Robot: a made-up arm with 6 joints.
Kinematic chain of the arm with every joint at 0, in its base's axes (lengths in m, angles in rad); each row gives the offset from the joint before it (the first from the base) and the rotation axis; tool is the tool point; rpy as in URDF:
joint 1: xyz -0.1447 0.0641 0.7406 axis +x
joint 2: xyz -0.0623 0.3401 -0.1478 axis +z
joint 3: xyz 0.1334 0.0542 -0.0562 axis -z
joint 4: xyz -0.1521 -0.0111 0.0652 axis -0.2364 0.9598 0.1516
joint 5: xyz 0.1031 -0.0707 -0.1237 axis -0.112 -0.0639 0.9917
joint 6: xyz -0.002 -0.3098 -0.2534 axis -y
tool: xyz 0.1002 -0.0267 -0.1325 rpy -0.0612 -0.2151 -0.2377
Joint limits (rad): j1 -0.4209..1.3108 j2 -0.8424..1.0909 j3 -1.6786..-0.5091 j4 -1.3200..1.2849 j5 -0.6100..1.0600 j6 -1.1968..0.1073
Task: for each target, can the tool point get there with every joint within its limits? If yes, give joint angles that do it. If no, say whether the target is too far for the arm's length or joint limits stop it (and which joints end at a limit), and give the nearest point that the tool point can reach.
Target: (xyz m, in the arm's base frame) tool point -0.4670 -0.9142 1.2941
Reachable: no: joint limits stop it (at a limit: joint 1, joint 2, joint 4, joint 5) | nearest point -0.2813 -0.4074 0.7969 | short by 0.734 m
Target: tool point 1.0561 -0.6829 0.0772
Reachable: no: too far | nearest point 0.4615 -0.2026 0.2850 | short by 0.792 m
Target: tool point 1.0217 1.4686 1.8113
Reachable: no: too far | nearest point 0.4040 0.8451 1.3360 | short by 0.998 m
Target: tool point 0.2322 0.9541 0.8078
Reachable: yes | joints 0.8723 0.4709 -1.2005 -0.5377 -0.0424 -0.8780
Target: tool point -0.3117 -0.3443 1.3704
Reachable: no: joint limits stop it (at a limit: joint 1, joint 2, joint 4, joint 5, joint 6) | nearest point -0.2627 -0.3807 0.8241 | short by 0.550 m
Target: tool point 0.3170 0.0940 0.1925
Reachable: yes | joints 0.3137 -0.1482 -1.3726 1.0165 0.0254 -0.0500
